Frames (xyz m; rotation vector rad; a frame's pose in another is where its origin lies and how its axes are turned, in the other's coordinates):
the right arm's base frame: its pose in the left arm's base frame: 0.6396 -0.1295 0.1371 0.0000 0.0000 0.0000
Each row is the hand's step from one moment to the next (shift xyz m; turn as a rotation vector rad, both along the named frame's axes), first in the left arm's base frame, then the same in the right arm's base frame.
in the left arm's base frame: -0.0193 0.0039 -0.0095 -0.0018 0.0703 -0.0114
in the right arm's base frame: -0.0193 0.0039 -0.0095 -0.0018 0.0703 -0.0114
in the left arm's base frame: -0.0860 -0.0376 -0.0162 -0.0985 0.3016 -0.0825
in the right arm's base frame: -0.0860 -0.0376 -0.0162 -0.0985 0.3016 -0.0825
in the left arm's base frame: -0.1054 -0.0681 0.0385 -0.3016 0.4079 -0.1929
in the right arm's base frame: -0.1054 -0.0681 0.0385 -0.3016 0.4079 -0.1929
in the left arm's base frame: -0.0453 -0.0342 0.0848 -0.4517 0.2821 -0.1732
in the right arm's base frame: -0.0453 -0.0342 0.0848 -0.4517 0.2821 -0.1732
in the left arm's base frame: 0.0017 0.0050 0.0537 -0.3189 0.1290 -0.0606
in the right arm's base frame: 0.0017 0.0050 0.0537 -0.3189 0.1290 -0.0606
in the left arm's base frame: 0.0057 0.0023 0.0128 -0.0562 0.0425 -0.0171
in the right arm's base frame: 0.0057 0.0023 0.0128 -0.0562 0.0425 -0.0171
